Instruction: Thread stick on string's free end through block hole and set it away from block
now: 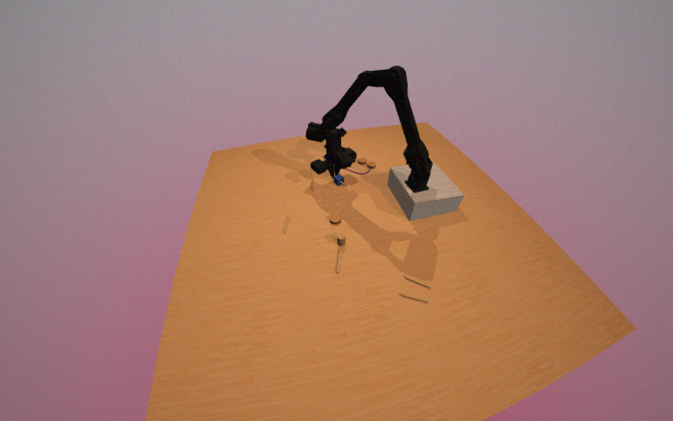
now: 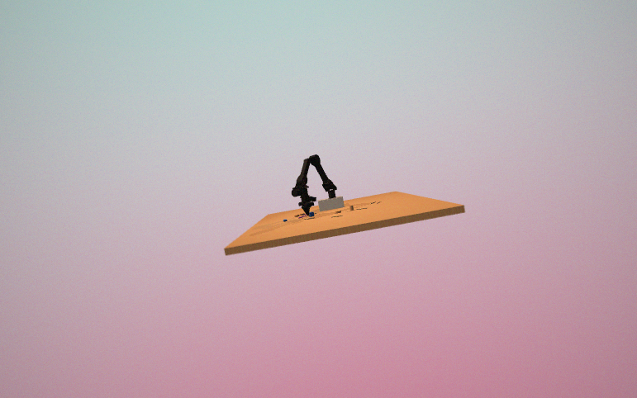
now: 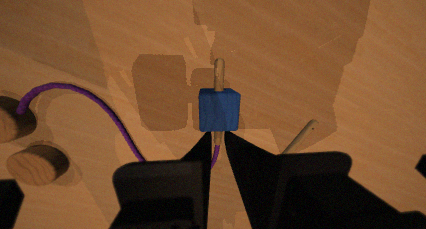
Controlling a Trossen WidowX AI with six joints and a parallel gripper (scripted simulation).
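The thin stick is 1 cm to the left of my gripper tip. Also, from my gripper tip: blue block (1 cm behind, 3 cm to the left); small wooden cylinder (9 cm ahead, 32 cm to the left).
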